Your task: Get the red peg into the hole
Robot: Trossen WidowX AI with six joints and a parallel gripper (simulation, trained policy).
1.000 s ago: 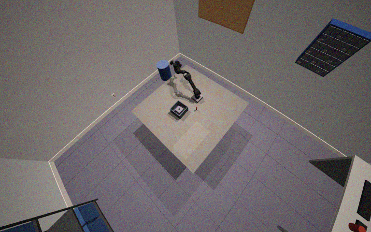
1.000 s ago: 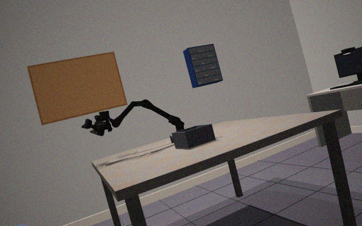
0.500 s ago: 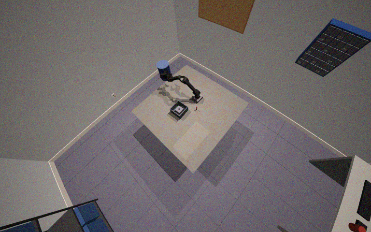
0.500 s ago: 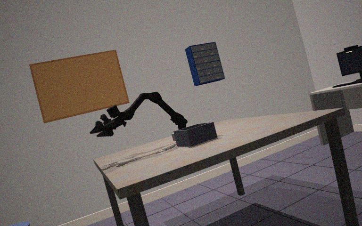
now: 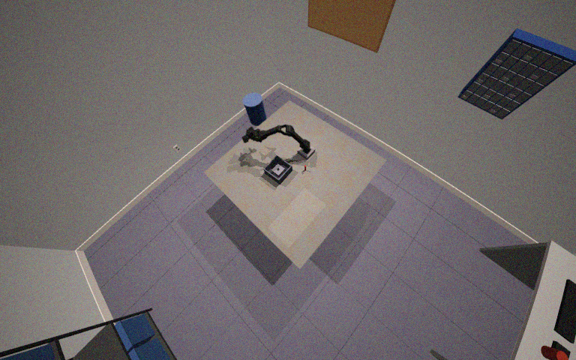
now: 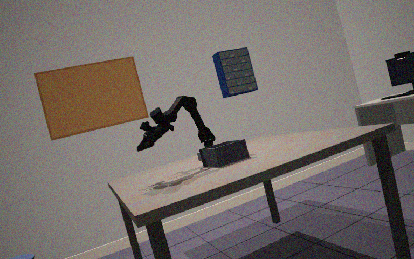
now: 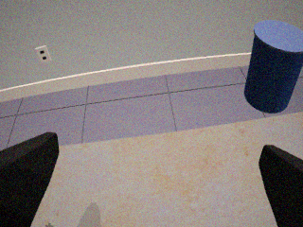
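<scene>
Right now the red peg is 30 mm behind my gripper tip, 630 mm to the left of it and 150 mm below it. Also, from my gripper tip: dark box (120 mm ahead, 420 mm to the left, 160 mm below).
</scene>
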